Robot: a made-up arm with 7 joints.
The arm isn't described. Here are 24 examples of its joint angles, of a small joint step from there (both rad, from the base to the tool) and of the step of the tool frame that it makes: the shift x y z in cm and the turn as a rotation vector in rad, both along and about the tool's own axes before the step.
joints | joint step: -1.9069 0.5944 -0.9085 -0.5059 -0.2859 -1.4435 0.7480 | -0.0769 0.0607 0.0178 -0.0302 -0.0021 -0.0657 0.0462
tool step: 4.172 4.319 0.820 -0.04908 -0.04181 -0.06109
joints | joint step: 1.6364 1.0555 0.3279 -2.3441 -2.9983 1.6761 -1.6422 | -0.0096 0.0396 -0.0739 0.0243 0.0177 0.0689 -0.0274
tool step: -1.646 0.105 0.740 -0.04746 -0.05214 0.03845
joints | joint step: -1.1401 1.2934 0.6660 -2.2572 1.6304 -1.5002 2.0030 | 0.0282 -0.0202 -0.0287 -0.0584 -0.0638 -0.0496 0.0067
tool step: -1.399 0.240 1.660 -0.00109 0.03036 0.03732
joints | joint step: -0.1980 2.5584 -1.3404 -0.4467 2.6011 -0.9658 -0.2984 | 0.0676 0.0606 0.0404 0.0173 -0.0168 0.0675 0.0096
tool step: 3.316 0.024 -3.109 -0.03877 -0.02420 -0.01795
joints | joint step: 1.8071 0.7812 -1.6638 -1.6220 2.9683 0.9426 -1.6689 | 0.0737 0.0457 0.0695 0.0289 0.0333 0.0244 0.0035
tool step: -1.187 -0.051 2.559 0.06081 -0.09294 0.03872
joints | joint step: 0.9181 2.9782 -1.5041 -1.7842 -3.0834 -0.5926 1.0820 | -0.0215 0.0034 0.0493 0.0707 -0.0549 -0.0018 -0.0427
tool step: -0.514 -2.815 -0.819 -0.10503 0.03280 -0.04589
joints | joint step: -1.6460 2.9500 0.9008 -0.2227 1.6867 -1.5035 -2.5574 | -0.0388 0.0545 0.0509 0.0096 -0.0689 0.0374 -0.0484
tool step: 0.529 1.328 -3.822 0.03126 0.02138 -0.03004
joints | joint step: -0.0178 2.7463 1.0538 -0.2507 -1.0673 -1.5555 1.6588 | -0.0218 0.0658 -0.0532 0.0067 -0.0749 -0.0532 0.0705
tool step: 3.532 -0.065 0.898 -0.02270 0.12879 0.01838
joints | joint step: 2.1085 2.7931 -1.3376 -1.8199 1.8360 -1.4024 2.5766 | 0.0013 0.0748 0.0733 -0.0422 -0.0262 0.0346 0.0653
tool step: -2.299 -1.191 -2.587 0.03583 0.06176 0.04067
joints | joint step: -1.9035 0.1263 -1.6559 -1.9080 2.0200 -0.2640 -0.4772 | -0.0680 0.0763 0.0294 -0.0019 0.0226 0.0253 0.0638
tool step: 2.291 2.211 1.743 0.05680 0.02067 0.00613
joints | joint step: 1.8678 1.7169 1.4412 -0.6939 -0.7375 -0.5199 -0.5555 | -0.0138 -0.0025 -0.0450 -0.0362 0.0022 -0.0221 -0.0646
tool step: 0.916 0.663 -0.732 0.03085 -0.05495 -0.08447
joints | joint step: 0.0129 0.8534 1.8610 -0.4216 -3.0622 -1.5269 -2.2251 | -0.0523 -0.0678 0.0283 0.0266 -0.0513 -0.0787 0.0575
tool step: -1.323 0.924 -5.299 0.14551 0.11259 0.06148
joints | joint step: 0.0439 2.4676 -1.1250 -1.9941 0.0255 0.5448 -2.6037 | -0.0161 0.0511 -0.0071 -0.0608 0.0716 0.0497 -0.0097
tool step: -0.261 -0.324 1.456 0.00711 -0.04930 0.03710
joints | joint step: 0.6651 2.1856 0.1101 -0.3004 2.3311 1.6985 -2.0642 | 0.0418 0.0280 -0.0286 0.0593 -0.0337 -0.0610 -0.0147
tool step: 0.142 -0.300 1.458 0.03513 0.13769 0.02380
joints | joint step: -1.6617 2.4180 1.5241 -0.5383 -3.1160 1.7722 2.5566 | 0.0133 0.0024 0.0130 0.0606 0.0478 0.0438 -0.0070
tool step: 0.667 0.092 1.715 0.03457 0.04030 -0.01660
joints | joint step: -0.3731 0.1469 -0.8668 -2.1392 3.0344 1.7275 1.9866 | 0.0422 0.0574 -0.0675 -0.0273 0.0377 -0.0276 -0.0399
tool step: 2.508 1.003 -0.025 -0.03213 0.09518 0.00546
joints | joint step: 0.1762 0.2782 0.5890 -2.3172 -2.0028 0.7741 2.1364 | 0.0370 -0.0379 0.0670 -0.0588 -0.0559 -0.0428 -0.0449
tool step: 1.438 1.872 -0.727 -0.01812 -0.05139 -0.12984
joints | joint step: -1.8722 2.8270 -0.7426 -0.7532 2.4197 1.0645 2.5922 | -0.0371 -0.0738 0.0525 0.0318 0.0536 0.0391 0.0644
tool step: 1.176 -0.829 -1.855 0.13938 0.03585 0.14432
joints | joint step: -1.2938 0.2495 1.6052 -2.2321 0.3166 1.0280 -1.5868 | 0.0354 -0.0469 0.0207 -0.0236 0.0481 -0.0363 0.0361
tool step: -1.058 -0.792 0.853 0.01466 -0.00087 0.04116
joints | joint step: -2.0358 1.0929 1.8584 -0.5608 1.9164 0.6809 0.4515 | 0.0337 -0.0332 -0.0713 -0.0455 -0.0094 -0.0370 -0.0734
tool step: -0.057 -0.064 0.284 0.04902 -0.02974 -0.16297
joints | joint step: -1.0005 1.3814 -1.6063 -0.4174 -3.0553 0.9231 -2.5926 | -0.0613 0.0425 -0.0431 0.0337 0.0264 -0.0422 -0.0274
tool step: -0.169 2.475 3.231 0.09621 0.07864 -0.04111
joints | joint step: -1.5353 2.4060 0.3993 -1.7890 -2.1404 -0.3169 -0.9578 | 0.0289 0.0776 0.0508 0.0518 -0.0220 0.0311 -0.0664
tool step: -0.031 -2.711 -0.485 -0.05334 -0.01159 -0.14903
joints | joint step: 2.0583 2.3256 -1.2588 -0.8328 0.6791 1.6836 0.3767 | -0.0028 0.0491 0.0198 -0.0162 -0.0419 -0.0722 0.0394
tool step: -0.048 2.365 -0.803 0.00725 -0.07234 0.08176
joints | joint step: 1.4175 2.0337 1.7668 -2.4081 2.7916 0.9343 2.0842 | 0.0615 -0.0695 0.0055 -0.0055 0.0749 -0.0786 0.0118
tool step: 2.021 0.274 1.157 -0.08524 0.10381 0.12882
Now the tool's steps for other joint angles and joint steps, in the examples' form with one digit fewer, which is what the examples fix.
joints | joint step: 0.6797 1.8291 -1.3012 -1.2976 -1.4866 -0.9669 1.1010 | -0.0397 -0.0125 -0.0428 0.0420 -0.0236 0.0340 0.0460
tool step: -0.78 -0.23 -0.12 0.0137 0.0481 0.0550
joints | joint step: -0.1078 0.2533 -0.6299 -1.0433 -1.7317 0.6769 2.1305 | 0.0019 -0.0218 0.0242 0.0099 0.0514 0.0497 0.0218
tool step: 0.07 -0.34 -0.11 0.0796 0.0107 0.0827
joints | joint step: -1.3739 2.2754 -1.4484 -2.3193 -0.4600 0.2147 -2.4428 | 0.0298 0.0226 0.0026 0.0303 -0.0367 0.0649 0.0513
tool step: 1.52 0.22 0.49 -0.0352 -0.0994 0.0106
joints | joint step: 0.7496 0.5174 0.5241 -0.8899 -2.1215 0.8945 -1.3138 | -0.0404 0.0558 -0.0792 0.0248 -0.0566 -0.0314 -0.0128
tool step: -2.02 0.92 -1.49 0.0715 0.1145 -0.0550
